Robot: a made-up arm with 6 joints. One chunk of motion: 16 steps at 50 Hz.
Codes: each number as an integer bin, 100 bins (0 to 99) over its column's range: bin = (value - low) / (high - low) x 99, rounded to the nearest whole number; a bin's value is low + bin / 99 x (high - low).
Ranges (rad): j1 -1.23..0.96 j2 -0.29..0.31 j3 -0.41..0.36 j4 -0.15..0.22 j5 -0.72..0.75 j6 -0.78..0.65
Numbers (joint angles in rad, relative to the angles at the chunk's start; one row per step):
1: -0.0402 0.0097 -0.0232 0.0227 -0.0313 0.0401
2: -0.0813 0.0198 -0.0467 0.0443 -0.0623 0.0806
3: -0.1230 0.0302 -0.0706 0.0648 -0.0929 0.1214
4: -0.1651 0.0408 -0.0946 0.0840 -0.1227 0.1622
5: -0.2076 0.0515 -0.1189 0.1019 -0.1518 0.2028
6: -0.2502 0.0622 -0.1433 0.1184 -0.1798 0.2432
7: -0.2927 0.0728 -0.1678 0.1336 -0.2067 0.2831
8: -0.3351 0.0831 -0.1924 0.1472 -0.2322 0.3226
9: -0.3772 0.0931 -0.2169 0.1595 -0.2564 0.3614
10: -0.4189 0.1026 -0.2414 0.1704 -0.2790 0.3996
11: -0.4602 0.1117 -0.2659 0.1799 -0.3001 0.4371
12: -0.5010 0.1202 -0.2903 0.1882 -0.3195 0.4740
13: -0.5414 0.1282 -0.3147 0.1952 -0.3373 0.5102
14: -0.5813 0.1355 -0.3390 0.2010 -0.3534 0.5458
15: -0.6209 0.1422 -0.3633 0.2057 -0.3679 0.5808
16: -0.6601 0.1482 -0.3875 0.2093 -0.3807 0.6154
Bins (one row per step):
1: 54 49 50 46 46 57
2: 52 51 47 52 44 60
3: 50 53 44 57 42 62
4: 48 55 41 63 40 65
5: 46 56 37 67 38 68
6: 44 58 34 72 36 71
7: 42 60 31 76 35 74
8: 40 62 28 80 33 76
9: 39 63 25 83 31 79
10: 37 65 22 86 30 82
11: 35 66 19 88 28 84
12: 33 68 15 90 27 87
13: 31 69 12 92 26 89
14: 29 70 9 94 25 92
15: 28 71 6 95 24 94
16: 26 72 3 96 23 97

